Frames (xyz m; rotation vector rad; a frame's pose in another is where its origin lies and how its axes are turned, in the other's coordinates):
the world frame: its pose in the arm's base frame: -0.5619 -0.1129 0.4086 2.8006 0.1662 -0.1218
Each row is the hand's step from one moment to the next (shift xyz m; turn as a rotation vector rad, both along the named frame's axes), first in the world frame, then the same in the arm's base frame.
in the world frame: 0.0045 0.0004 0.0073 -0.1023 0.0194 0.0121
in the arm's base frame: 0.0040 -0.0023 -0.0072 -0.0995 -0.0325 0.0054
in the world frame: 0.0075 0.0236 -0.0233 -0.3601 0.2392 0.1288
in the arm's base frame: 0.0120 -0.0137 0.0287 -0.3338 -0.3033 -0.0071
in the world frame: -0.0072 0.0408 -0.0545 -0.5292 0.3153 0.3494
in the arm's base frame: 0.0017 -0.0209 0.0652 -0.5056 -0.4648 -0.1728
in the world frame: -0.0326 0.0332 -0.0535 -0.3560 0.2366 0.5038
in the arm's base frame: -0.0245 -0.0167 0.0644 -0.3544 -0.4247 -0.3613
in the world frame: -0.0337 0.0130 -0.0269 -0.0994 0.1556 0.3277
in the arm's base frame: -0.0299 -0.0067 0.0330 -0.0995 -0.2646 -0.2482
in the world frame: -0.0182 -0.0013 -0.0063 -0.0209 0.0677 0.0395
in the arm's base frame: -0.0178 0.0015 0.0074 -0.0145 -0.0787 -0.0133
